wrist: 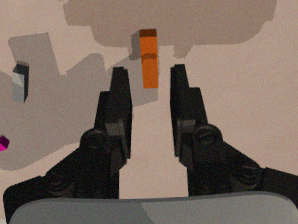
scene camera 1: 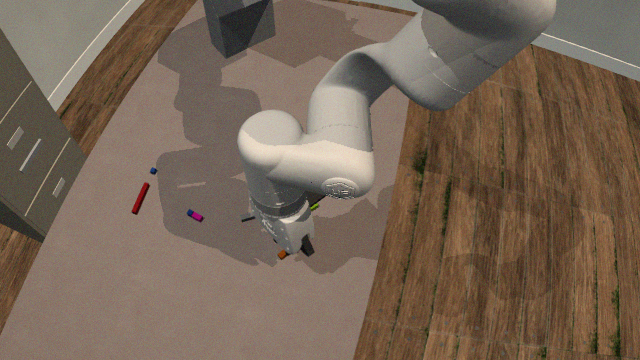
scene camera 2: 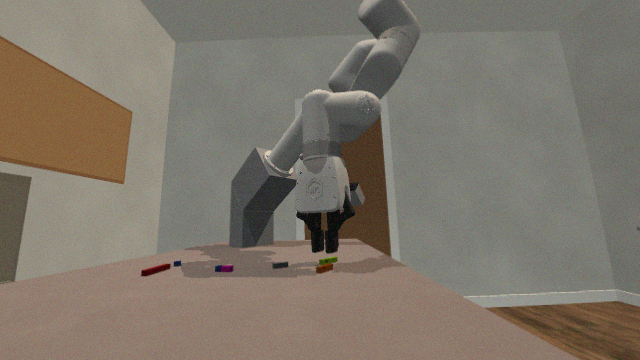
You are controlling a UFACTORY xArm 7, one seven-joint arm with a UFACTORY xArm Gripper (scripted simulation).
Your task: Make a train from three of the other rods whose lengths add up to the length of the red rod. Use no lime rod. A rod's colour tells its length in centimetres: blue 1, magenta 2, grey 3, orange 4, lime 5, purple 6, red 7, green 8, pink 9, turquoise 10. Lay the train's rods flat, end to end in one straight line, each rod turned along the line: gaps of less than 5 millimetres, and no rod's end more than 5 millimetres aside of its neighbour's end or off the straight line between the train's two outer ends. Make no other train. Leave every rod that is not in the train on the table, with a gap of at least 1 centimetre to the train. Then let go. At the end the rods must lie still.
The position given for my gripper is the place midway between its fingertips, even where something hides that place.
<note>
I see my gripper (scene camera 2: 324, 252) and an orange rod (wrist: 148, 37).
My gripper shows as well in the wrist view (wrist: 150, 85) and in scene camera 1 (scene camera 1: 288, 243).
</note>
